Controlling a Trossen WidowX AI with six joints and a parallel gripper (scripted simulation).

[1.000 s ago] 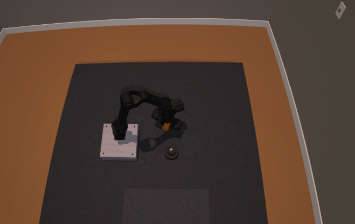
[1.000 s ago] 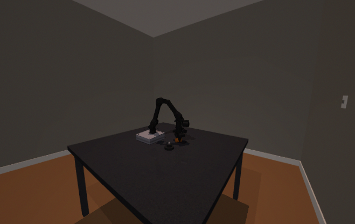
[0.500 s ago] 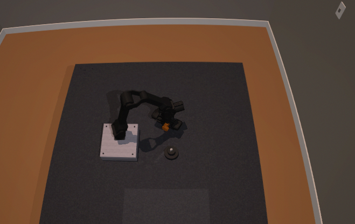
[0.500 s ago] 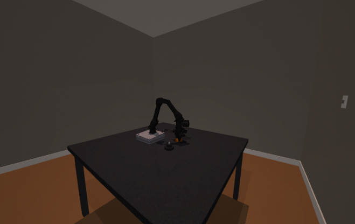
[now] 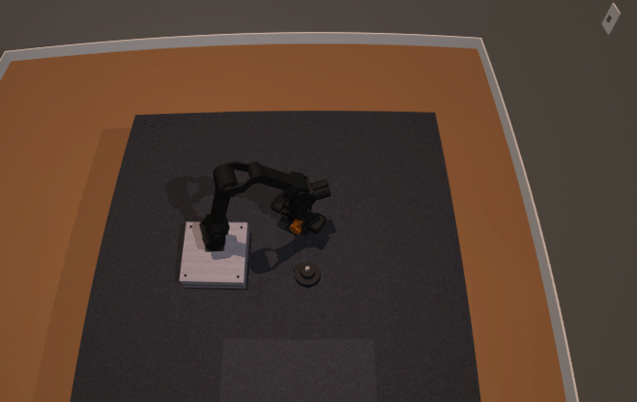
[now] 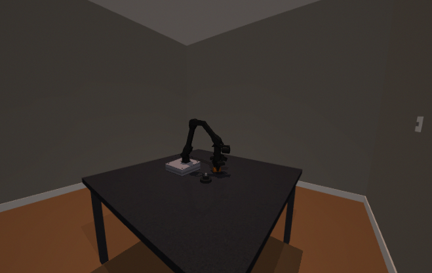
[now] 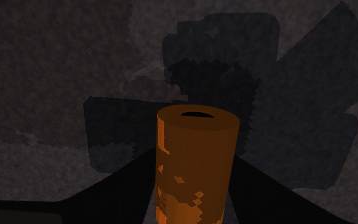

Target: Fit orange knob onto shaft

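The orange knob is 10 mm to the right of my gripper tip, 10 mm behind it and 10 mm above it. From my gripper tip the other things lie so: round pedestal with shaft 180 mm to the right, 20 mm ahead, 10 mm above.
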